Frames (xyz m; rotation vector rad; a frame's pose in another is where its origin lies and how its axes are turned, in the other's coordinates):
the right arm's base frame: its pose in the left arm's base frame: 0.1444 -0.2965 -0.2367 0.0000 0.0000 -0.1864
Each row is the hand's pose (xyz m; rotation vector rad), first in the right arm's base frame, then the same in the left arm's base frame.
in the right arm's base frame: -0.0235 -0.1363 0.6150 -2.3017 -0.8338 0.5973
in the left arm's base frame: 0.0960 -0.4261 0.3783 -2.3464 -0.6100 0.5144
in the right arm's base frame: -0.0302 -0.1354 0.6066 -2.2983 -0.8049 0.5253
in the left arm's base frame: 0.0896 -0.4240 0.3699 -2.3435 -0.5826 0.4411
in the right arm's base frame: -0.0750 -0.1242 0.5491 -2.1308 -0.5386 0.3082
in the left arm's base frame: 0.0477 -0.4046 0.3124 -2.1623 -0.3365 0.2034
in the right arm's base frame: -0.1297 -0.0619 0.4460 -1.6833 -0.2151 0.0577
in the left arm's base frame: 0.0055 -0.3333 0.2093 -1.6963 -0.0575 -0.0817
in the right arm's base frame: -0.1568 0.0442 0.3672 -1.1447 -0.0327 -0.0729
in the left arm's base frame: -0.0015 -0.2240 0.1305 -1.1456 0.0742 -0.2384
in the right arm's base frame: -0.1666 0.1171 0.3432 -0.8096 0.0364 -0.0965
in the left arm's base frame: 0.0024 -0.1506 0.1065 -0.8050 0.1119 -0.2726
